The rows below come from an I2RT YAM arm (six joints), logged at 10 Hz.
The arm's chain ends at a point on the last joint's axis. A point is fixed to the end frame.
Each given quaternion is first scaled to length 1.
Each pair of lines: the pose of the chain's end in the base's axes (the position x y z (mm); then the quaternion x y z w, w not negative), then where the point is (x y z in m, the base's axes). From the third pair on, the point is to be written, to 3 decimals.
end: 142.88 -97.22 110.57 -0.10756 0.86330 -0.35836 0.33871
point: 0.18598 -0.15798 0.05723
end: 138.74 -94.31 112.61 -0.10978 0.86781 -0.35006 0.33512
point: 0.18152 -0.15399 0.05781
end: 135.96 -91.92 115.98 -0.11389 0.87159 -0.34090 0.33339
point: 0.179 -0.150 0.060
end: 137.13 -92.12 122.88 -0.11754 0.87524 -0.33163 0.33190
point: 0.180 -0.149 0.065
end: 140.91 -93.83 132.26 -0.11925 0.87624 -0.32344 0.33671
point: 0.185 -0.149 0.074
